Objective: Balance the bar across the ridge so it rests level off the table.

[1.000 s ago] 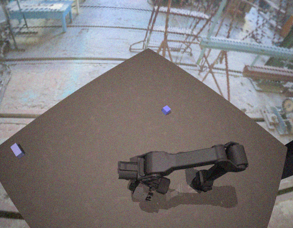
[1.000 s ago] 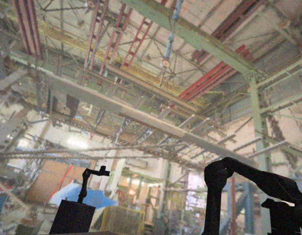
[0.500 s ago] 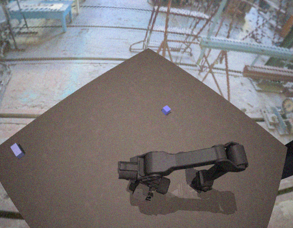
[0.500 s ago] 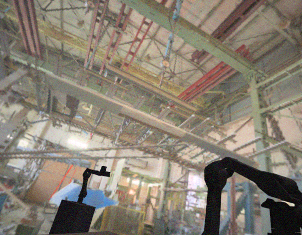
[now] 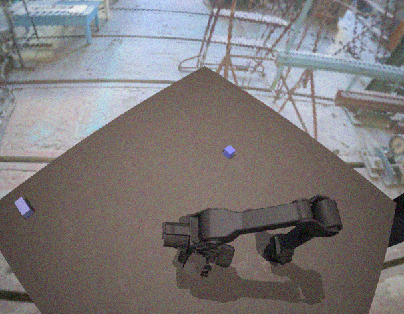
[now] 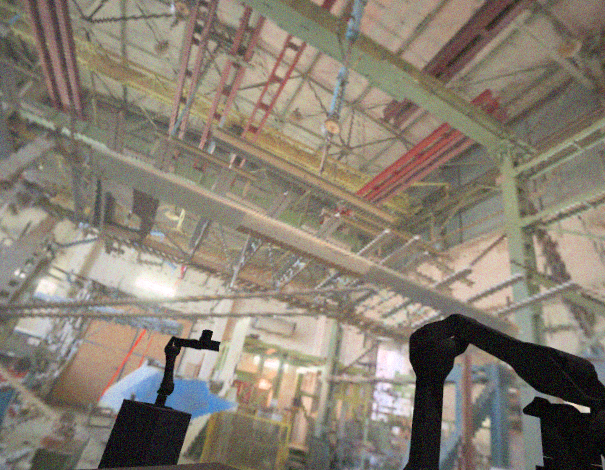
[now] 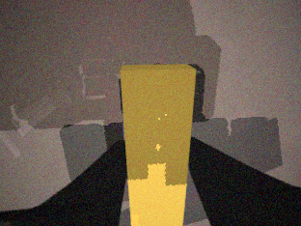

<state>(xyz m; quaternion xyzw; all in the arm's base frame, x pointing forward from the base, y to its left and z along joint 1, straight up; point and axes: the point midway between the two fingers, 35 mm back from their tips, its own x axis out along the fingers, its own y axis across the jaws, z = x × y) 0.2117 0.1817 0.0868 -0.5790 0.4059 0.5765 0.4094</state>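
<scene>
Right now my gripper tip is 1 cm short of the yellow bar and 3 cm to the left of it.
</scene>
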